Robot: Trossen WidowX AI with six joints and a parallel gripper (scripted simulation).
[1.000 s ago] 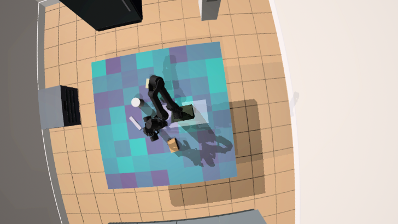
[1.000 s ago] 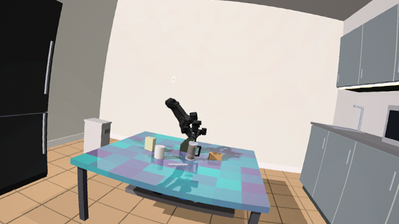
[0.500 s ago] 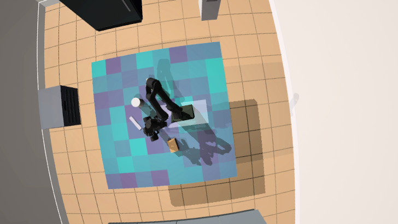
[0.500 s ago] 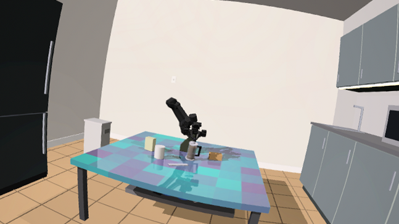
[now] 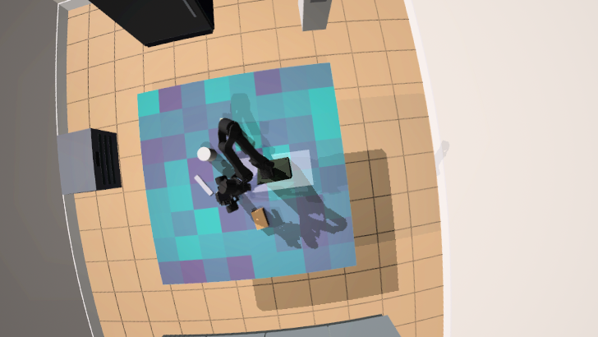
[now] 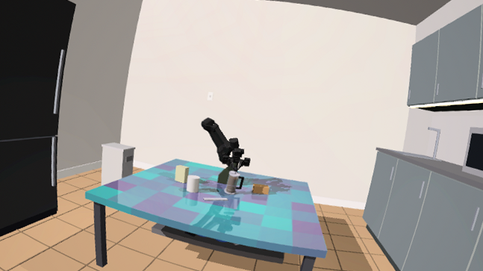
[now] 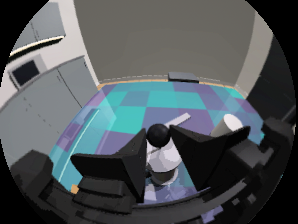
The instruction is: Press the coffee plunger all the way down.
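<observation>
Right now the coffee press is 9 cm below my gripper tip and 3 cm behind it. Round my gripper tip: cream block (40 cm to the right, 12 cm below, 4 cm behind); white cylinder (25 cm to the right, 13 cm below, 9 cm ahead).
</observation>
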